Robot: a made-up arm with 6 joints.
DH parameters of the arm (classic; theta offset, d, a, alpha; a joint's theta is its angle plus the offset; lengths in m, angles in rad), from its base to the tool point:
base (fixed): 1.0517 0 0.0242 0
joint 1: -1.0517 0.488 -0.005 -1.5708
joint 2: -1.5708 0 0.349 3.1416
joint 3: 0 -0.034 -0.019 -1.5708
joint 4: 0 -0.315 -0.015 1.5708
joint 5: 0 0.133 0.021 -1.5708
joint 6: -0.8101 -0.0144 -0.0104 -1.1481
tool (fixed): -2.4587 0.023 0 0
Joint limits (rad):
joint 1: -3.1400..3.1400
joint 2: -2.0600..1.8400
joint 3: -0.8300..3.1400
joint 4: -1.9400..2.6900
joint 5: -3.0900..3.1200
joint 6: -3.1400..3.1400
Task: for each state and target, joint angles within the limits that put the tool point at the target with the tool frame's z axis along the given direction. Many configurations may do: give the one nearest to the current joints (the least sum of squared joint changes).
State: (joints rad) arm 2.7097 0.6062 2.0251 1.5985 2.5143 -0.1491
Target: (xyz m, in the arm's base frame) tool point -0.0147 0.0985 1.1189 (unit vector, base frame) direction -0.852 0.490 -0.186
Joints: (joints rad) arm 2.7777 0.2576 1.7857 0.8609 2.3891 0.0179
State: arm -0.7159 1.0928 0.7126 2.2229 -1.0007 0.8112
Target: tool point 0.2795 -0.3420 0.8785 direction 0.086 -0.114 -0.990
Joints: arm -1.1065 0.3177 0.2470 2.0876 -1.2413 0.4016
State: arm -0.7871 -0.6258 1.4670 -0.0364 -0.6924 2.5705
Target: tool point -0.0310 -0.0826 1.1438 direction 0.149 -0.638 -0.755
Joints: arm -0.6779 -0.2213 1.2492 -0.3653 -0.5131 3.0809
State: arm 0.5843 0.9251 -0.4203 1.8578 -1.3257 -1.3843
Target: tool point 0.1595 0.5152 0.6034 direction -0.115 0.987 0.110
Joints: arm 1.2559 0.5674 -0.2605 1.5520 -1.5359 -1.6918
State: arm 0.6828 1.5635 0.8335 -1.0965 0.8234 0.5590
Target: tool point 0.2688 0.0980 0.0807 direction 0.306 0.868 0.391
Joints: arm 0.3577 1.8126 0.4042 -1.0533 0.9116 0.7558
